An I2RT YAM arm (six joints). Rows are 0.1 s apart.
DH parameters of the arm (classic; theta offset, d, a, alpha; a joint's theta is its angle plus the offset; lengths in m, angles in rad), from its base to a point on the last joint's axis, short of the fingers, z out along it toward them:
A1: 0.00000 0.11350 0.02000 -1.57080
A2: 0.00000 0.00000 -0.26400 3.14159
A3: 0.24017 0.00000 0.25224 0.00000
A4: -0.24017 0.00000 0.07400 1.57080
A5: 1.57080 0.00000 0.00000 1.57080
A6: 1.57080 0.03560 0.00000 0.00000
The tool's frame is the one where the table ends.
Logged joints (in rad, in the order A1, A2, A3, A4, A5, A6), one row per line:
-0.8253, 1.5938, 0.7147, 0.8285, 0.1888, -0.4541
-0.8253, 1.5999, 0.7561, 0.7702, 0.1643, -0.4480
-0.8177, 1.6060, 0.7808, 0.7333, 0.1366, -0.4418
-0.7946, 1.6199, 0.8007, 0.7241, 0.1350, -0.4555
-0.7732, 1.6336, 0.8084, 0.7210, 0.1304, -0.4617
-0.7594, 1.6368, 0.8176, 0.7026, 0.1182, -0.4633
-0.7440, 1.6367, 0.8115, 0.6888, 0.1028, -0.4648
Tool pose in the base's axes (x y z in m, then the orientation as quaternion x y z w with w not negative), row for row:
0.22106, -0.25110, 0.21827, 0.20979, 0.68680, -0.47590, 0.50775
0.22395, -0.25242, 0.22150, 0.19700, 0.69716, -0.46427, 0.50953
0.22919, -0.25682, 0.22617, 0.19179, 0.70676, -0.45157, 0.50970
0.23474, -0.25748, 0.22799, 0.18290, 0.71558, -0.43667, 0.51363
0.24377, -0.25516, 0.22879, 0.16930, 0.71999, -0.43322, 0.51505
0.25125, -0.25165, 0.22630, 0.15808, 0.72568, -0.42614, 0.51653
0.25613, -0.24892, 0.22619, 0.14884, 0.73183, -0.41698, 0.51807
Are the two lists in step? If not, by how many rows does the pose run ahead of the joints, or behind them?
The pose runs 1 row behind the joints: the pose in row i belongs to the joints in row i - 1.
